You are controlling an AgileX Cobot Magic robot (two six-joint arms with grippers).
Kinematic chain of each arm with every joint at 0, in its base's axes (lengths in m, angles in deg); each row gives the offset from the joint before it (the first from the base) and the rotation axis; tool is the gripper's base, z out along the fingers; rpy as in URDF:
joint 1: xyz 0 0 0.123 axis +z
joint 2: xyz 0 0 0 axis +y
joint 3: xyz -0.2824 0 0.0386 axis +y
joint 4: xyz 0.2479 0 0.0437 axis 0.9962 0 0.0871
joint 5: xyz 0 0 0 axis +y
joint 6: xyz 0.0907 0 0.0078 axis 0.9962 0 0.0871
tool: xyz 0 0 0 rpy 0 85 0
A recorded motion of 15 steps. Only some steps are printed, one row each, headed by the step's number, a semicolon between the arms.
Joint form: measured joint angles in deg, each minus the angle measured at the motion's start. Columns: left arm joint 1, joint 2, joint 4, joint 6, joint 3, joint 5; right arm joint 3, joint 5, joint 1, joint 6, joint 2, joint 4.
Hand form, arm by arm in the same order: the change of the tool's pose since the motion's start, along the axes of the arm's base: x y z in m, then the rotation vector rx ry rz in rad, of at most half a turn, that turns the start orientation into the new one. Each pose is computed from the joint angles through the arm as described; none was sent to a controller.
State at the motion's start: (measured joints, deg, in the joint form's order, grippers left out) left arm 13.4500 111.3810 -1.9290 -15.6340 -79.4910 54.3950; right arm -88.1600 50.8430 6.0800 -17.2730 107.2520 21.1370
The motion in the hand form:
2: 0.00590 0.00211 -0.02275 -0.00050 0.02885 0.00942; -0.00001 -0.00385 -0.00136 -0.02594 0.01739 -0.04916
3: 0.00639 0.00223 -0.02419 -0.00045 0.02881 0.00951; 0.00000 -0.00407 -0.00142 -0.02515 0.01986 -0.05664
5: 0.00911 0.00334 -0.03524 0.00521 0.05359 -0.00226; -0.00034 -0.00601 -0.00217 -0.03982 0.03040 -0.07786
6: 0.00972 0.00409 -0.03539 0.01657 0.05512 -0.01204; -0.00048 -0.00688 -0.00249 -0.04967 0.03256 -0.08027
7: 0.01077 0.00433 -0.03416 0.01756 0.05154 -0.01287; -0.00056 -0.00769 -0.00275 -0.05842 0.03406 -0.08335
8: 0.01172 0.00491 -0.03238 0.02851 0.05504 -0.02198; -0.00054 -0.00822 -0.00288 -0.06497 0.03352 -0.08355
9: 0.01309 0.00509 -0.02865 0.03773 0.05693 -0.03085; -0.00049 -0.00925 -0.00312 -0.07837 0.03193 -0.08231
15: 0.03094 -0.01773 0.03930 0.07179 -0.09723 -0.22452; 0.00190 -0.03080 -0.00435 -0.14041 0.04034 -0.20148
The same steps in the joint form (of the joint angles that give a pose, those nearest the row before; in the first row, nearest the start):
2: 0.00 3.44 0.49 -0.74 -0.06 -1.78; 0.00 0.06 0.00 4.22 0.00 -3.31
3: 0.00 3.66 0.49 -0.74 -0.06 -2.00; 0.00 0.06 0.00 4.77 0.00 -3.49
5: -0.06 5.53 1.19 -0.48 -0.51 -2.11; 0.00 0.33 0.00 6.71 0.00 -5.16
6: -0.11 5.67 1.93 -0.34 -0.71 -2.11; 0.00 0.46 0.00 7.10 0.00 -5.90
7: -0.11 5.69 1.93 -0.29 -1.06 -2.00; 0.00 0.53 0.00 7.50 0.00 -6.58
8: -0.20 5.74 2.67 -0.22 -1.59 -1.46; 0.00 0.53 0.00 7.63 0.00 -7.02
9: -0.33 5.66 3.26 -0.12 -2.39 -0.59; 0.00 0.53 0.00 7.76 0.00 -7.88
15: -3.60 1.15 1.20 8.93 -10.74 3.46; 0.00 0.25 -1.86 15.06 0.00 -14.74

